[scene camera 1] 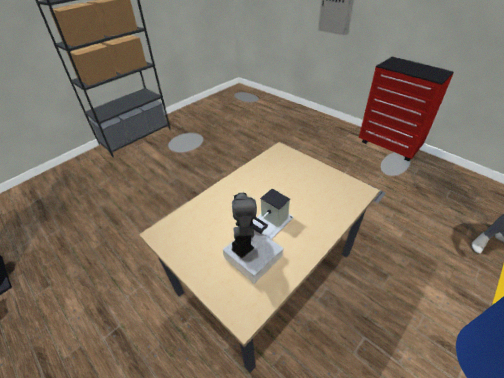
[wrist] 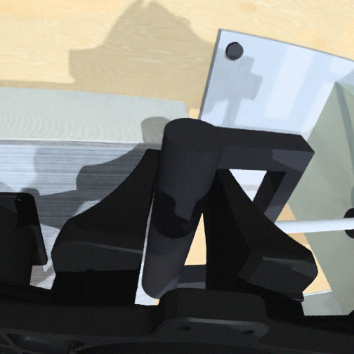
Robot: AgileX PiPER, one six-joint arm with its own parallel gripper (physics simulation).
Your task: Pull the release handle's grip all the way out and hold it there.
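Note:
The release handle's black grip (wrist: 181, 180) is a thick round bar. It stands between the two dark fingers of my gripper (wrist: 185, 167), one on each side, and the gripper is shut on it. The handle's black frame (wrist: 260, 147) (scene camera 1: 259, 225) runs from the grip toward the housing. A white rod (wrist: 320, 225) joins the frame to the grey-green housing (wrist: 327, 165) (scene camera 1: 274, 212), with a length of rod showing outside the wall. The housing has a dark lid and stands on a pale plate (wrist: 275, 75). In the scene view the arm hides most of the gripper.
The arm stands on a grey block (scene camera 1: 262, 256) (wrist: 90, 117) close to the housing's plate, on a wooden table (scene camera 1: 200, 215). Beyond the table are a shelf unit with boxes (scene camera 1: 153, 65), a red drawer cabinet (scene camera 1: 400, 107), and a blue object (scene camera 1: 485, 340) at the lower right.

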